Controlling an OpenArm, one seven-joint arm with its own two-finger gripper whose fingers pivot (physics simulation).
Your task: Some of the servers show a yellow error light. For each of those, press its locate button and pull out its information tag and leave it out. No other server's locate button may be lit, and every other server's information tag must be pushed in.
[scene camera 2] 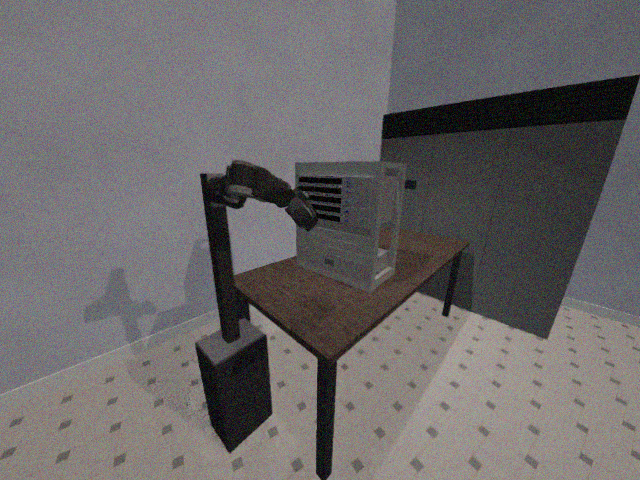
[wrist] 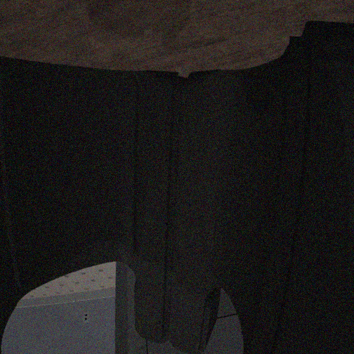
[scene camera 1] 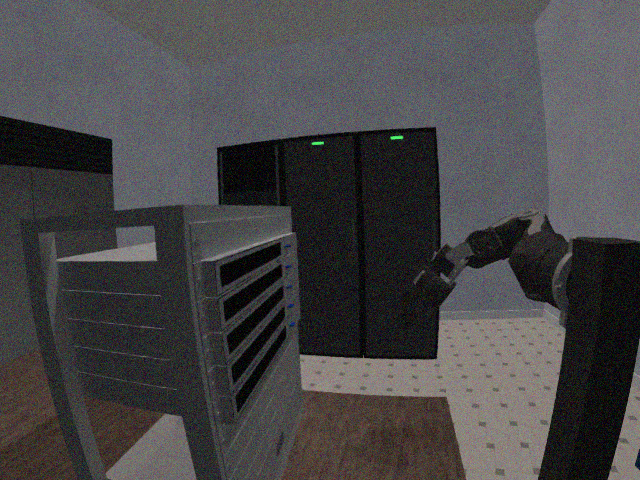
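The grey rack (scene camera 1: 173, 320) (scene camera 2: 338, 168) stands on the table, with several black-fronted servers (scene camera 1: 254, 297) (scene camera 2: 328, 200) stacked in its upper part. Small blue marks (scene camera 1: 288, 286) (scene camera 2: 346, 211) run down one side of the server fronts; whether they are lit buttons or tags cannot be told. No yellow light can be made out in these dark, grainy views. My gripper (scene camera 1: 430, 293) (scene camera 2: 311, 226) (wrist: 192, 214) is shut and empty, in front of the rack and apart from it in scene camera 1. Its dark fingers fill much of the wrist view and hide the server fronts there.
The brown table (scene camera 1: 382, 434) (scene camera 2: 330, 320) (wrist: 150, 35) extends in front of the rack. Tall black cabinets (scene camera 1: 323, 248) with green lights stand by the far wall. A grey cabinet (scene camera 2: 496, 206) stands behind the table. The arm's black post (scene camera 1: 594, 361) (scene camera 2: 222, 263) rises beside the table.
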